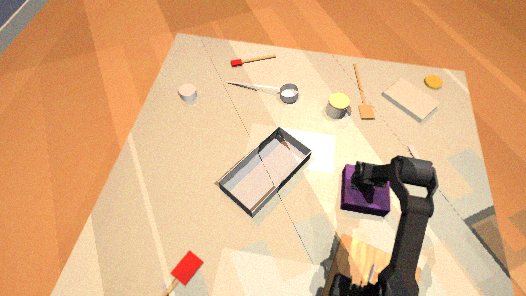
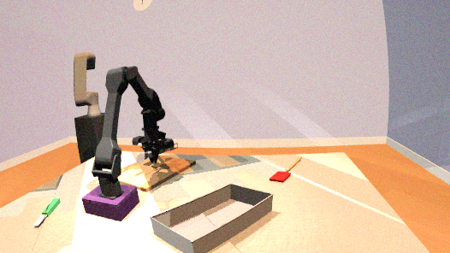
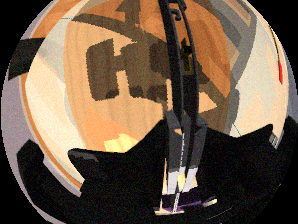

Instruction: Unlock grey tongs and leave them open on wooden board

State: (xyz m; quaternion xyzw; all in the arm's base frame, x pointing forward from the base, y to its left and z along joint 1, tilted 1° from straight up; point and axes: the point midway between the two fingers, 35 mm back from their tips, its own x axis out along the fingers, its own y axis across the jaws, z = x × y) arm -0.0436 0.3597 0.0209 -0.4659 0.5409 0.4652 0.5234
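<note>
My gripper tip is now 40 mm above the wooden board, 30 mm past it and 10 mm to the right of it. The rest, counted from my gripper tip: green-handled tool: 520 mm to the right, 150 mm behind, 40 mm below; then roasting tin: 360 mm ahead, 320 mm to the right, 20 mm below; then red spatula: 510 mm ahead, 120 mm to the left, 40 mm below.
</note>
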